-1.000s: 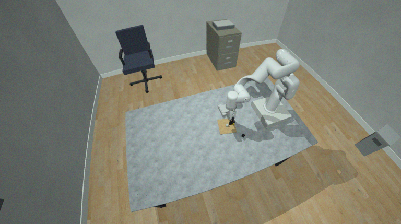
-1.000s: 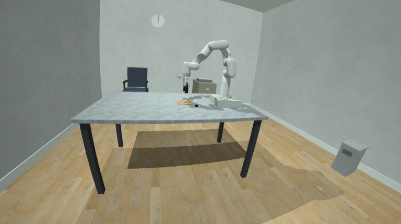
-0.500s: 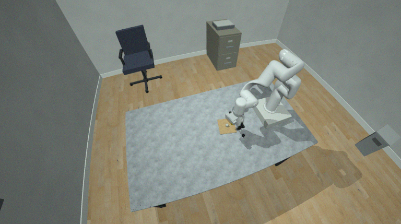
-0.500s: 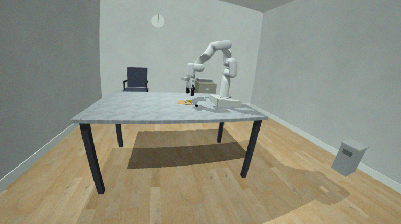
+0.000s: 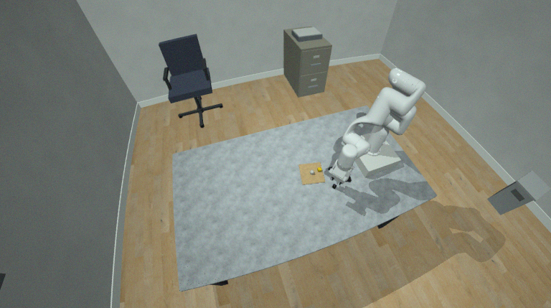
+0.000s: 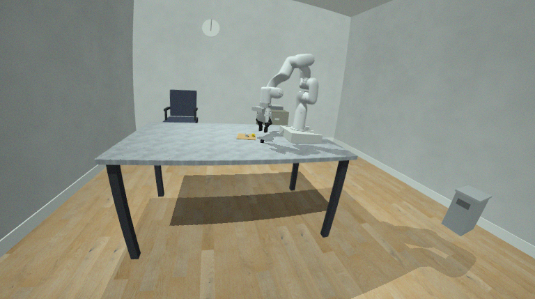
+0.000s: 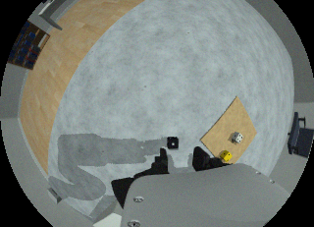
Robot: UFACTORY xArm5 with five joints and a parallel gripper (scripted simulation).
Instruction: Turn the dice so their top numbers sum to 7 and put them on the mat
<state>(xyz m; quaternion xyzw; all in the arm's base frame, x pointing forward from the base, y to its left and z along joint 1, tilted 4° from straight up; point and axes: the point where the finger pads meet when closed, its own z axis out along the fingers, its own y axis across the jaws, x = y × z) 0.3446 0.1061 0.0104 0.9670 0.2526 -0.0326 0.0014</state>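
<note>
My hand is 9 cm above the black die. From my hand the other things lie so: white die (8 cm ahead, 14 cm to the right, 8 cm below); then yellow die (3 cm ahead, 13 cm to the right, 8 cm below); then tan mat (8 cm ahead, 14 cm to the right, 10 cm below).
</note>
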